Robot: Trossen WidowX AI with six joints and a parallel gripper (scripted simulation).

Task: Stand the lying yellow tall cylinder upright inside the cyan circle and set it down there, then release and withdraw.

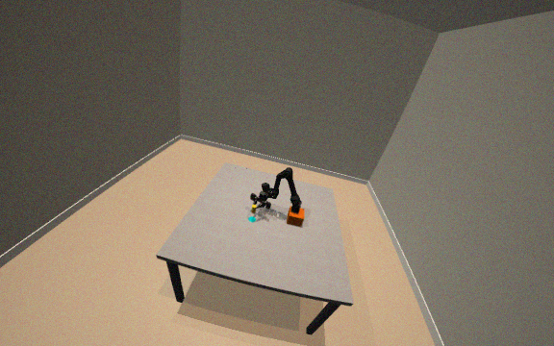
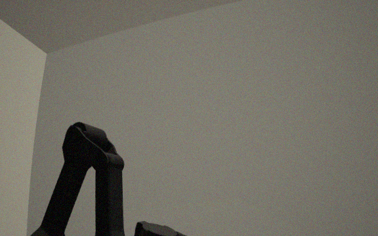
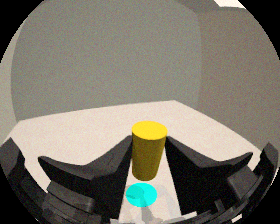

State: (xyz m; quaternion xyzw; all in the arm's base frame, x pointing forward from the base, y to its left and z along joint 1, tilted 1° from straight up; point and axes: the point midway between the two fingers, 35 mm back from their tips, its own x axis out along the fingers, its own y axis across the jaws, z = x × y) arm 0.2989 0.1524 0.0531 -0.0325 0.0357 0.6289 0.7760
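My gripper tip is now 140 mm above the cyan circle. The rest, counted from my gripper tip: yellow tall cylinder: 20 mm below.
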